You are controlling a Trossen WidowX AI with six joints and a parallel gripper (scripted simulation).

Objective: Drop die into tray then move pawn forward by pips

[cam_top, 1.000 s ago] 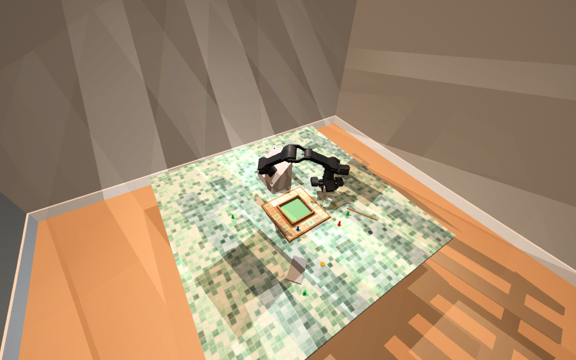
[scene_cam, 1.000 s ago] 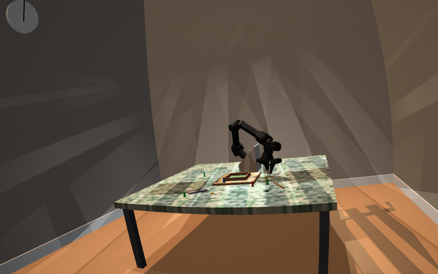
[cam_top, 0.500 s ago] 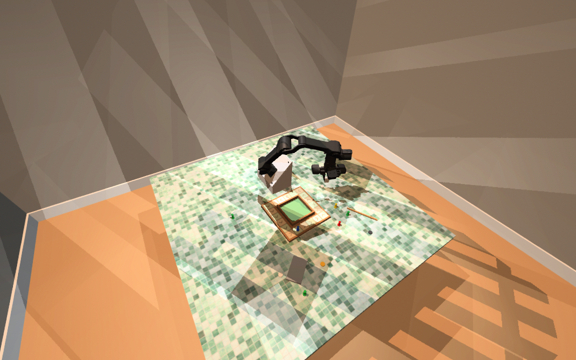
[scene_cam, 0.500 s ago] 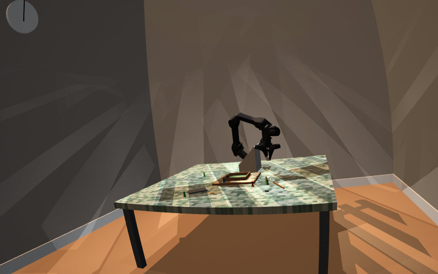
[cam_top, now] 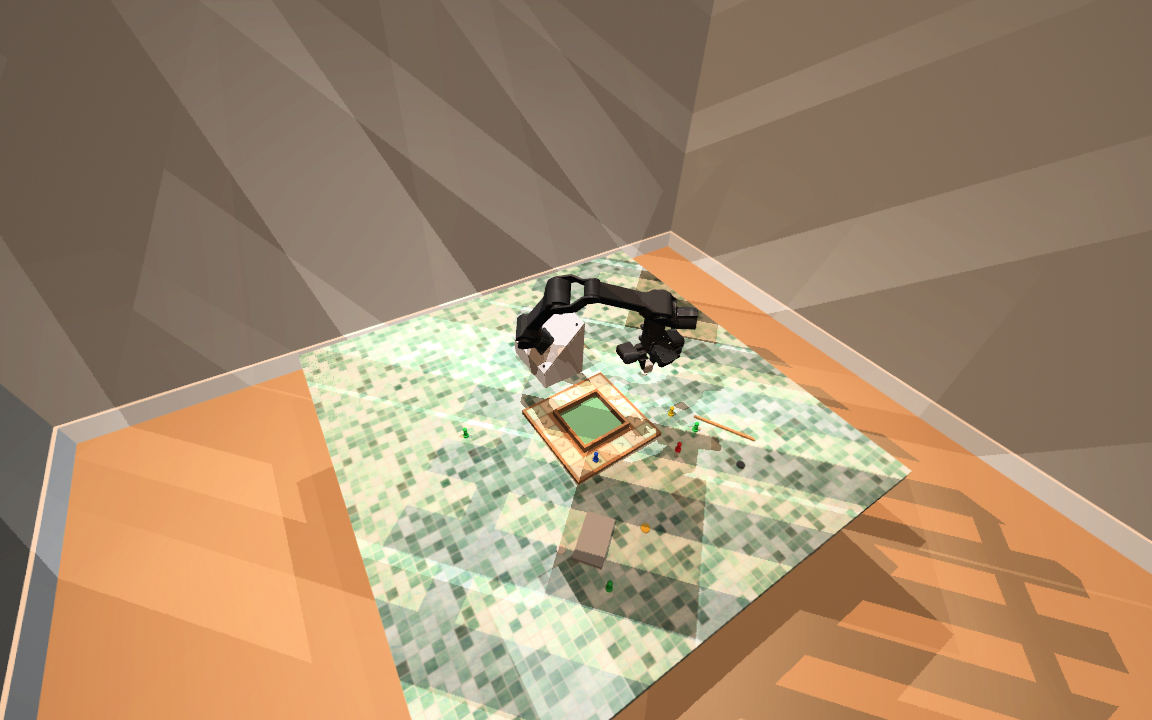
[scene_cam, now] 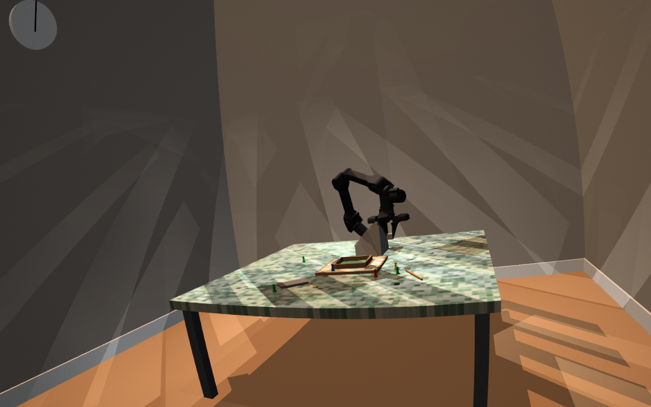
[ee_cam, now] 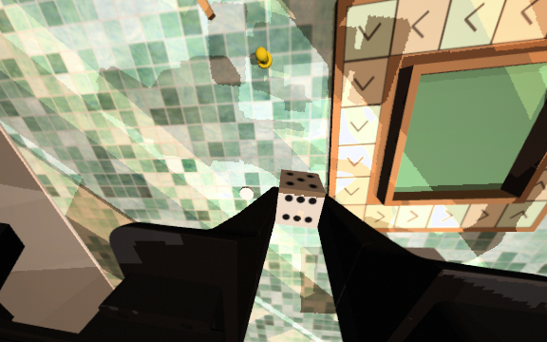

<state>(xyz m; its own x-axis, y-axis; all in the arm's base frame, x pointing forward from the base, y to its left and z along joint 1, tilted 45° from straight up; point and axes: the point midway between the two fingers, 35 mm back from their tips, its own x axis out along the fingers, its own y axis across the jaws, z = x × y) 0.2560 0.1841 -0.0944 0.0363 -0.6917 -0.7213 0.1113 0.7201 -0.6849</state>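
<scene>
Right now my gripper tip is 13 cm short of the blue pawn, 25 cm to the left of it and 10 cm above it. Round my gripper tip: green dice tray (1 cm ahead, 19 cm to the right, 12 cm below); yellow pawn (10 cm ahead, 4 cm to the left, 11 cm below); white die (right at my gripper tip).
</scene>
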